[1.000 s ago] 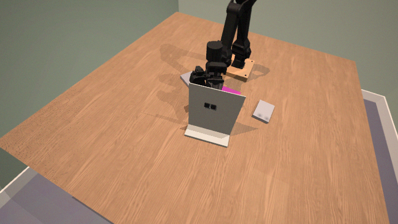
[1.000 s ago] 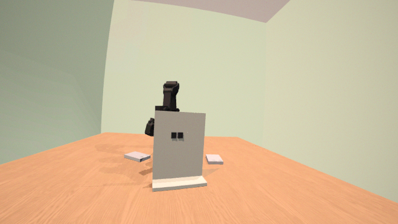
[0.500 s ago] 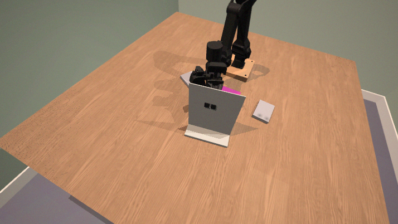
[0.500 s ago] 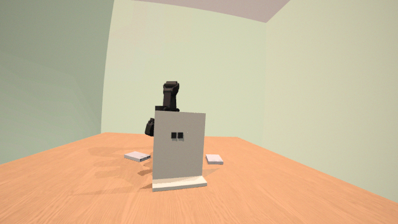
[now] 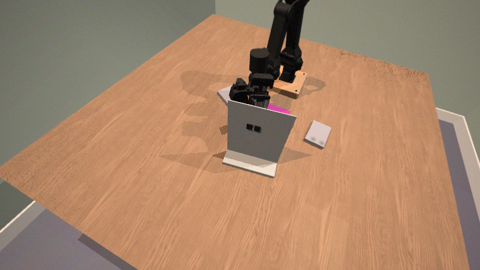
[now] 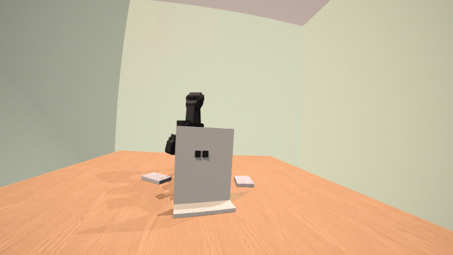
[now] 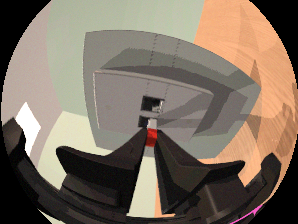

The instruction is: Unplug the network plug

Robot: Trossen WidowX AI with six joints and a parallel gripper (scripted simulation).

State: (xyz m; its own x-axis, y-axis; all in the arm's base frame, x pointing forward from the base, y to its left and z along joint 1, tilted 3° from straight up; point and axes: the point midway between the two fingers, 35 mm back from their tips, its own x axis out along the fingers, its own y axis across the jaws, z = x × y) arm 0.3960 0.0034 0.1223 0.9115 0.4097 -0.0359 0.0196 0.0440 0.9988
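My gripper tip is now 190 mm past the square and 150 mm above it. Round my gripper tip: plug right at my gripper tip; panel 30 mm ahead, 50 mm below.
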